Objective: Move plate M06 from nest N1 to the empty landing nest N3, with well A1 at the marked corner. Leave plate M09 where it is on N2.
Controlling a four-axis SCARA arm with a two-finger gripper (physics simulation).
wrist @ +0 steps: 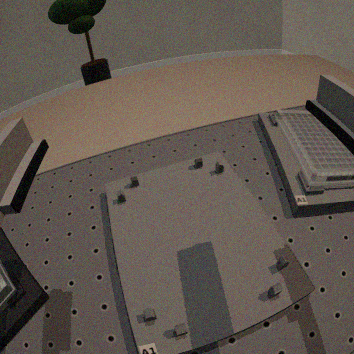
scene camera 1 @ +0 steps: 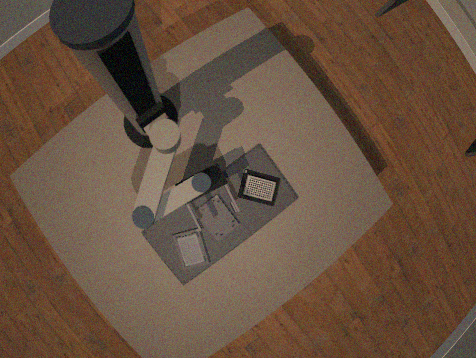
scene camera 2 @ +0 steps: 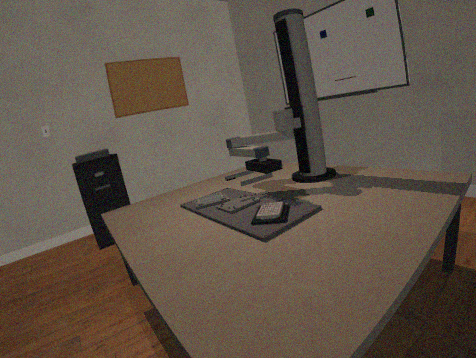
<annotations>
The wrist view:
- my gripper: 179, 99
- grey nest with pegs: 198, 258
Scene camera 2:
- my gripper: 232, 181
</annotations>
